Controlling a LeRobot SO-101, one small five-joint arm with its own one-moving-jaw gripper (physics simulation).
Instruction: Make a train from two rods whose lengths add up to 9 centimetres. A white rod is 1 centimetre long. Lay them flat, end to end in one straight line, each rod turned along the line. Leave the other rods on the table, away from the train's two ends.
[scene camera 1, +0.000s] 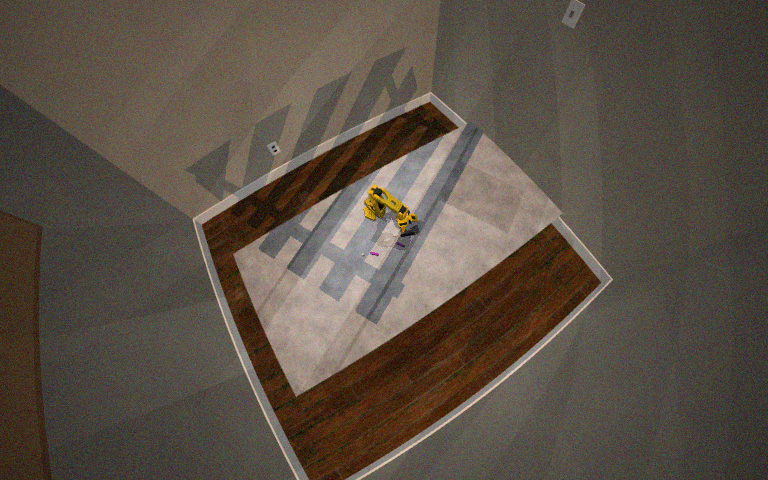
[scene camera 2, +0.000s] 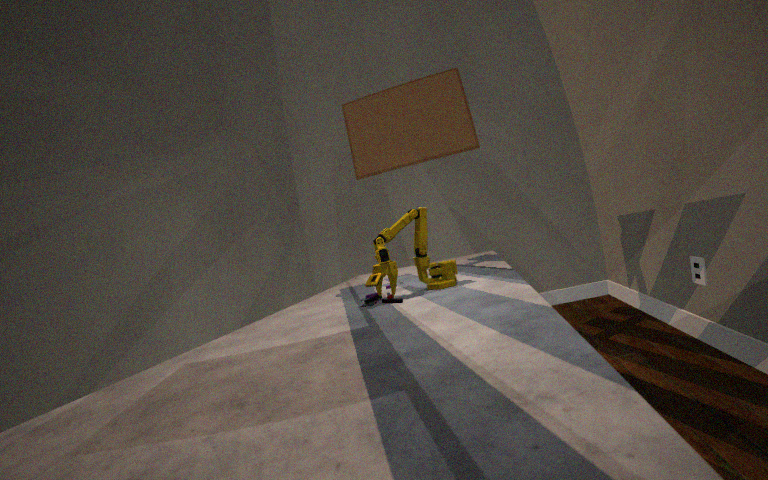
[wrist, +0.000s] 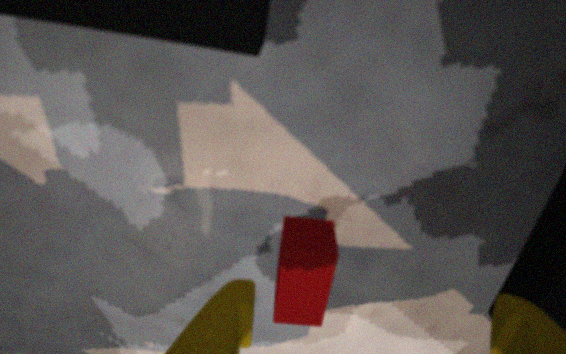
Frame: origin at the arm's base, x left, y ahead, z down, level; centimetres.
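Where they show: hand, tool point: (scene camera 1: 400, 224) (scene camera 2: 392, 293) (wrist: 253, 304); arm's base, link origin: (scene camera 1: 376, 214) (scene camera 2: 436, 286).
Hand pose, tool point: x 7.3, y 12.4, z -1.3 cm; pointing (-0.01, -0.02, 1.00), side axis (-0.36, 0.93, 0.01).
Observation:
Things, the pixels of their centre, and the offset from my tool point. "*": a spot on its surface instead. Level surfaces: height alone.
- red rod, body centre: (wrist: 303, 272) (scene camera 2: 390, 296) dx -0.2, dy +0.9, dz +0.8 cm
- black rod, body centre: (scene camera 2: 392, 300) dx +6.2, dy -1.3, dz +0.8 cm
- dark purple rod, body centre: (scene camera 2: 372, 295) (scene camera 1: 400, 244) dx -6.3, dy +9.0, dz +0.8 cm
- magenta rod, body centre: (scene camera 1: 374, 253) dx -19.7, dy +5.9, dz +0.8 cm
- small white rod, body centre: (scene camera 1: 362, 254) dx -24.7, dy +3.1, dz +0.8 cm
- pale table, surface height: dz +1.3 cm
- black shape, surface spot: (wrist: 542, 250) * dx -1.1, dy +5.6, dz +0.8 cm
My gripper (scene camera 2: 386, 294) (wrist: 372, 295) is open, its jaws low over the table on either side of a red rod, with gaps to both. The red rod (scene camera 2: 389, 296) (wrist: 305, 280) shows between and past the tips in the wrist view. A black rod (scene camera 1: 408, 233) (scene camera 2: 392, 300) (wrist: 150, 20) lies flat close to the gripper. A dark purple rod (scene camera 1: 400, 244) (scene camera 2: 371, 296) lies near it. A magenta rod (scene camera 1: 374, 253) and a small white rod (scene camera 1: 363, 254) lie farther off, apart from each other. The arm hides the red rod in scene camera 1.
The yellow arm's base (scene camera 1: 370, 210) (scene camera 2: 443, 274) stands on the pale table (scene camera 1: 453, 254) (scene camera 2: 254, 367). Another black shape (wrist: 542, 250) shows at the right edge of the wrist view; I cannot tell what it is. Shadow bands cross the table around the rods.

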